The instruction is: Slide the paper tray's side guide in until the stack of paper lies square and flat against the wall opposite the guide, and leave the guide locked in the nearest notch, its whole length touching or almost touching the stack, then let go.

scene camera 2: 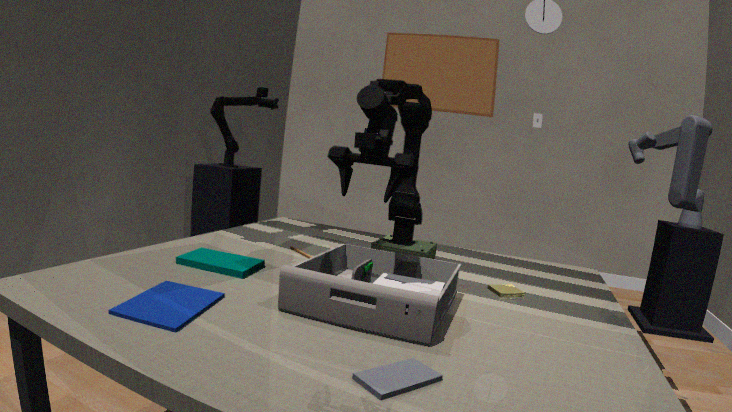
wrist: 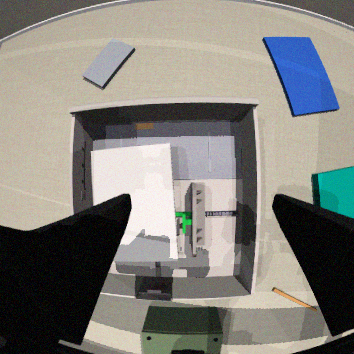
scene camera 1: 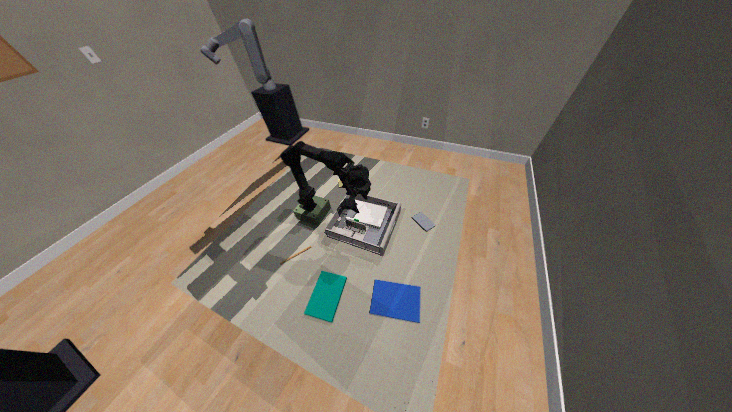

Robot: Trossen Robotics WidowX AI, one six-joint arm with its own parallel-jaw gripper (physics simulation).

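Seen in the pictures: gripper, between the fingertips: (scene camera 2: 363,198) (wrist: 203,201) (scene camera 1: 362,206); arm's base, origin of its link: (scene camera 2: 402,242) (scene camera 1: 309,206).
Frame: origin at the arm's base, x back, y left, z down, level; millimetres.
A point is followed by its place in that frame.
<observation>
The grey paper tray (scene camera 1: 353,243) @(x -336, y -105, z 46 mm) (scene camera 2: 307,291) @(x -501, y -40, z 20 mm) (wrist: 246,165) @(x -392, y -98, z 34 mm) stands on the table, open at the top. A white paper stack (scene camera 1: 372,213) @(x -355, y 109, z 35 mm) (scene camera 2: 409,283) @(x -268, y 99, z 34 mm) (wrist: 135,175) @(x -374, y 96, z 34 mm) lies in its left part in the wrist view, turned slightly askew, its upper left corner near the left wall. The grey side guide (scene camera 1: 357,226) @(x -312, y -5, z 36 mm) (wrist: 198,215) @(x -300, y -16, z 55 mm) stands upright right of the stack, with a visible gap between them. A green piece (scene camera 2: 367,268) @(x -317, y 12, z 5 mm) (wrist: 185,220) @(x -304, y 9, z 5 mm) is on the guide's stack side. My gripper (scene camera 2: 365,197) @(x -357, y 0, z -151 mm) (wrist: 203,201) @(x -357, y 0, z -151 mm) is open and empty above the tray, touching neither guide nor stack. The left finger hides some paper.
A notched strip (wrist: 220,213) @(x -301, y -61, z 71 mm) runs from the guide to the right wall. A teal block (scene camera 1: 325,296) @(x -333, y -392, z 59 mm) (scene camera 2: 220,262) @(x -360, y -360, z 59 mm), blue panel (scene camera 1: 395,300) @(x -627, y -283, z 69 mm) (scene camera 2: 166,305) @(x -649, y -268, z 69 mm), grey slab (scene camera 1: 423,221) @(x -640, y 183, z 67 mm) (scene camera 2: 397,378) @(x -652, y 190, z 67 mm), wooden stick (scene camera 1: 296,254) @(x -72, y -267, z 71 mm) (wrist: 295,299) @(x -75, y -264, z 71 mm) and yellow pad (scene camera 2: 506,290) @(x -66, y 318, z 68 mm) lie around the tray.
</observation>
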